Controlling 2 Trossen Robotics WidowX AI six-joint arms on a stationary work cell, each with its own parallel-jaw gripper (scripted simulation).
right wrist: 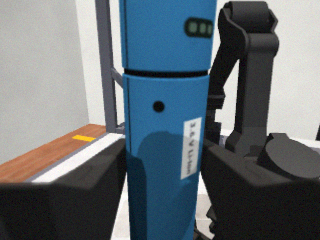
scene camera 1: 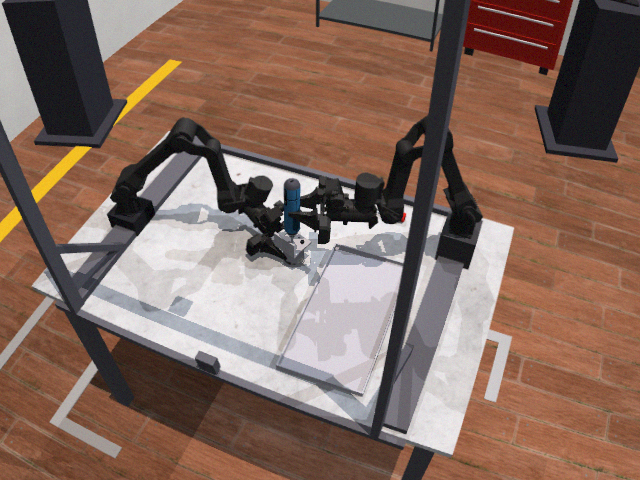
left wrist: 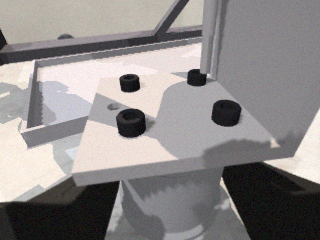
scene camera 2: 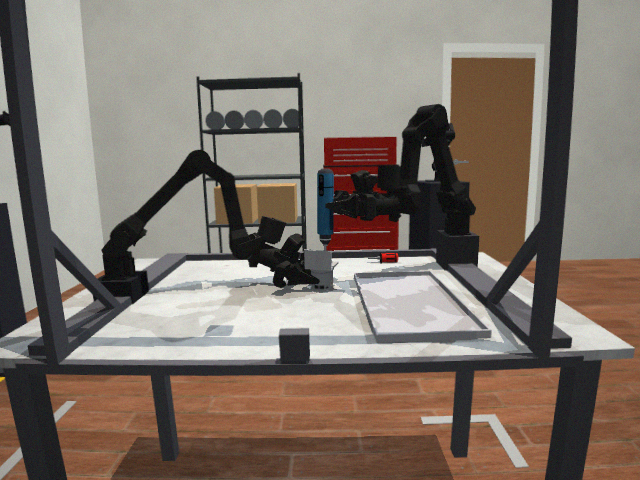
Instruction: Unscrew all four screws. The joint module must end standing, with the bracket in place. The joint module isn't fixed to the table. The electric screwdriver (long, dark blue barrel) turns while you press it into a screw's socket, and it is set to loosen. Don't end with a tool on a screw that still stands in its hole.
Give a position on a blue electric screwdriver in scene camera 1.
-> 292, 186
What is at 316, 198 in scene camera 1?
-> My right gripper.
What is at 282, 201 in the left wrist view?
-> My left gripper.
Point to a blue electric screwdriver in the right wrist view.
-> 166, 58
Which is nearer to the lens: the grey bracket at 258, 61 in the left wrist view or the shallow tray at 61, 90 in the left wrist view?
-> The grey bracket.
